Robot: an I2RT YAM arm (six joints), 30 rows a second.
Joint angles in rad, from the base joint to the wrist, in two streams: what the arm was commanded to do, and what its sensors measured. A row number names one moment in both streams.
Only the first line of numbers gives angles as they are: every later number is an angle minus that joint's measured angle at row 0.
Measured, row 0:
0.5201, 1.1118, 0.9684, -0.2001, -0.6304, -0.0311
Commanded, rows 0 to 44:
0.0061, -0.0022, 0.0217, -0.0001, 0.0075, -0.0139
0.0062, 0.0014, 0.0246, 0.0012, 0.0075, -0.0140
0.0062, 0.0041, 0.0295, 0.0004, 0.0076, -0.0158
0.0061, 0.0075, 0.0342, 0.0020, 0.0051, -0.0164
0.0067, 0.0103, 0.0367, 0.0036, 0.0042, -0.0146
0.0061, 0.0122, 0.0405, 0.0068, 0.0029, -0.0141
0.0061, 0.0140, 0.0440, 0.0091, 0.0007, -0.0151
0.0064, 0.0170, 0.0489, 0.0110, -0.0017, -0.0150
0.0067, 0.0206, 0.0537, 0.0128, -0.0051, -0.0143
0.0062, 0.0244, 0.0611, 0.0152, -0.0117, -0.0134
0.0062, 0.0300, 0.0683, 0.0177, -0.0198, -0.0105
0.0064, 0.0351, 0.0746, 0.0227, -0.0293, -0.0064
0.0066, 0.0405, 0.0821, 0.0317, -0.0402, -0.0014
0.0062, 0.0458, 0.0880, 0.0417, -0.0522, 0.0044
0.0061, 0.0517, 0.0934, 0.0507, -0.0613, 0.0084
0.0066, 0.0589, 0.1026, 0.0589, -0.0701, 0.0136
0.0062, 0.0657, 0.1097, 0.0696, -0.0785, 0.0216
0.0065, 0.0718, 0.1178, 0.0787, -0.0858, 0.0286
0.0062, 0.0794, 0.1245, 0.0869, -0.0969, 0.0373
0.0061, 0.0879, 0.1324, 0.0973, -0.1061, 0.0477
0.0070, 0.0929, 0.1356, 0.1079, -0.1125, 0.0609
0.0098, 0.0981, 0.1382, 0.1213, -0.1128, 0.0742
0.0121, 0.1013, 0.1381, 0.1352, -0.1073, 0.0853
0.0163, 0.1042, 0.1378, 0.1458, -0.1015, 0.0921
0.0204, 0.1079, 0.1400, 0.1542, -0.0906, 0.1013
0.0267, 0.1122, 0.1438, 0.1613, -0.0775, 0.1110
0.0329, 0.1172, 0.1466, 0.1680, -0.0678, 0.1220
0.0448, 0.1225, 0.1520, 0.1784, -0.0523, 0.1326
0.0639, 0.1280, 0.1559, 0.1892, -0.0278, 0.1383
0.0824, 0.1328, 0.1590, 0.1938, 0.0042, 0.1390
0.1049, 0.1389, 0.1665, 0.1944, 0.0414, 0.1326
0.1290, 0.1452, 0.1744, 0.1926, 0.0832, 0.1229
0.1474, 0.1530, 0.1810, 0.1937, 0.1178, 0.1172
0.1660, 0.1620, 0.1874, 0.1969, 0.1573, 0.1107
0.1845, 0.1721, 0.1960, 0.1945, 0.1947, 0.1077
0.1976, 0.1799, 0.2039, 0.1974, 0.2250, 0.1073
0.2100, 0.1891, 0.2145, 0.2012, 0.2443, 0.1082
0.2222, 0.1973, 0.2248, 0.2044, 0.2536, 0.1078
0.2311, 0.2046, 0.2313, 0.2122, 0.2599, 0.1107
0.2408, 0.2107, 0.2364, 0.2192, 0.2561, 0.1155
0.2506, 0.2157, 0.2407, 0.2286, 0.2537, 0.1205
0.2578, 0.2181, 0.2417, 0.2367, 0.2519, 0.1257
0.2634, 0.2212, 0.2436, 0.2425, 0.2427, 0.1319
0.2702, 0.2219, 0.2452, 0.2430, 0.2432, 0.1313
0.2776, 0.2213, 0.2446, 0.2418, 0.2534, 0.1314
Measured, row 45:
0.2583, 0.2228, 0.2128, 0.1988, 0.2236, 0.1179
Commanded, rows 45 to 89:
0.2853, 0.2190, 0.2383, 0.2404, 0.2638, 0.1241
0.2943, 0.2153, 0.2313, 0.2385, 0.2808, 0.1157
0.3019, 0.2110, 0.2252, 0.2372, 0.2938, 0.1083
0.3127, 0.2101, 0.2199, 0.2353, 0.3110, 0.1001
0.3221, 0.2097, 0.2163, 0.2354, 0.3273, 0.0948
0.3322, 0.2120, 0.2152, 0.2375, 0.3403, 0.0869
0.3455, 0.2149, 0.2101, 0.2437, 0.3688, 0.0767
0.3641, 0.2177, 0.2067, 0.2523, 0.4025, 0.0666
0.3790, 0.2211, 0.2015, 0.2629, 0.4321, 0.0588
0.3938, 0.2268, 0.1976, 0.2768, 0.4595, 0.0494
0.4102, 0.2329, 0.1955, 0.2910, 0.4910, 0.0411
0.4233, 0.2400, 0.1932, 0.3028, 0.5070, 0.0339
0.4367, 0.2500, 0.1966, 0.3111, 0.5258, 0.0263
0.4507, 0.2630, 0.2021, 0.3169, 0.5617, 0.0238
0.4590, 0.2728, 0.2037, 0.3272, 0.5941, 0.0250
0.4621, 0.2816, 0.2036, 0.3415, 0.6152, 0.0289
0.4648, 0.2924, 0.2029, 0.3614, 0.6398, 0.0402
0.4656, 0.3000, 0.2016, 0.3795, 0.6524, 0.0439
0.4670, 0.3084, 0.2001, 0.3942, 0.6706, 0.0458
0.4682, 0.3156, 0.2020, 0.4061, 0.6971, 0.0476
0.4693, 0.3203, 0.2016, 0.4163, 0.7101, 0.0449
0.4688, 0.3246, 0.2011, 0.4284, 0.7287, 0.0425
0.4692, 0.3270, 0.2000, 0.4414, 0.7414, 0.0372
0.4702, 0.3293, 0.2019, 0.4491, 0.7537, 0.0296
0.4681, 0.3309, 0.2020, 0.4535, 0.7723, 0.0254
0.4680, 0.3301, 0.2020, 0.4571, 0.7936, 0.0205
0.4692, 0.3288, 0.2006, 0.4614, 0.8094, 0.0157
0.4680, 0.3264, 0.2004, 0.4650, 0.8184, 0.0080
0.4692, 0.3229, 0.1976, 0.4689, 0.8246, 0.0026
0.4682, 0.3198, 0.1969, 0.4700, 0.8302, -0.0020
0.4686, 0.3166, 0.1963, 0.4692, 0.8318, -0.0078
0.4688, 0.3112, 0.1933, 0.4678, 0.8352, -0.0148
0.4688, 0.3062, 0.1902, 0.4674, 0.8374, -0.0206
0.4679, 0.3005, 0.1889, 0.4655, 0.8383, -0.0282
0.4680, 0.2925, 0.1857, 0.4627, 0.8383, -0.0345
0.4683, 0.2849, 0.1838, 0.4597, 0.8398, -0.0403
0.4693, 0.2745, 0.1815, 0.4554, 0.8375, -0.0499
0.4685, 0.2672, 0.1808, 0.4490, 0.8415, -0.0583
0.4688, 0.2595, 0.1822, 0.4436, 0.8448, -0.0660
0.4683, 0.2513, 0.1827, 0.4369, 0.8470, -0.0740
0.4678, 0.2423, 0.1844, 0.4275, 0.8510, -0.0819
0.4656, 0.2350, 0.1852, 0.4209, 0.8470, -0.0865
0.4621, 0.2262, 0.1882, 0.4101, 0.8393, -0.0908
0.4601, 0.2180, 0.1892, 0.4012, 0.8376, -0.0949
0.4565, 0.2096, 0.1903, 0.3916, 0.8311, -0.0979
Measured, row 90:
0.4506, 0.2564, 0.1892, 0.3979, 0.8560, -0.0667
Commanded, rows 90 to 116:
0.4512, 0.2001, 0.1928, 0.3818, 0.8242, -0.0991
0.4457, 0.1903, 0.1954, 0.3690, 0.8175, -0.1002
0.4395, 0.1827, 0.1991, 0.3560, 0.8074, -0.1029
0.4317, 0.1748, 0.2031, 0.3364, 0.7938, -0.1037
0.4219, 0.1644, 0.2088, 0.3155, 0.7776, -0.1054
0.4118, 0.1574, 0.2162, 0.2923, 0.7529, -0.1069
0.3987, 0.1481, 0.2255, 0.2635, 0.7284, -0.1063
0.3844, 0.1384, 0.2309, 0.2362, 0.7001, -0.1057
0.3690, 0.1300, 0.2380, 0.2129, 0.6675, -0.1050
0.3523, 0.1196, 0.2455, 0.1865, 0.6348, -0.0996
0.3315, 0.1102, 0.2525, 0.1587, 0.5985, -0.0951
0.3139, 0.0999, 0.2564, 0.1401, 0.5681, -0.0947
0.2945, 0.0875, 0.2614, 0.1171, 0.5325, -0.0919
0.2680, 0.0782, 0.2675, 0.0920, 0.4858, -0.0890
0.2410, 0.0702, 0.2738, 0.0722, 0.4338, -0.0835
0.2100, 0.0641, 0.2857, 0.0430, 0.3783, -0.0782
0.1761, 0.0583, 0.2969, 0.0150, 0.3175, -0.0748
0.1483, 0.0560, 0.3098, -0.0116, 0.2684, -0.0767
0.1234, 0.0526, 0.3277, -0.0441, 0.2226, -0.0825
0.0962, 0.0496, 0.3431, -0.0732, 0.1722, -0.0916
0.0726, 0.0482, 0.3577, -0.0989, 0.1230, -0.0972
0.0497, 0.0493, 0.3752, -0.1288, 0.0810, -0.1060
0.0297, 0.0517, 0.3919, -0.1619, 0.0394, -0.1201
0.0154, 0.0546, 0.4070, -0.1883, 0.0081, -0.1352
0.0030, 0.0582, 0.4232, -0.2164, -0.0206, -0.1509
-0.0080, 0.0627, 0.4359, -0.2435, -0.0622, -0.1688
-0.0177, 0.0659, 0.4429, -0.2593, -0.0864, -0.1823
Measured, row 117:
0.0000, 0.0782, 0.3998, -0.1602, 0.0931, -0.1301
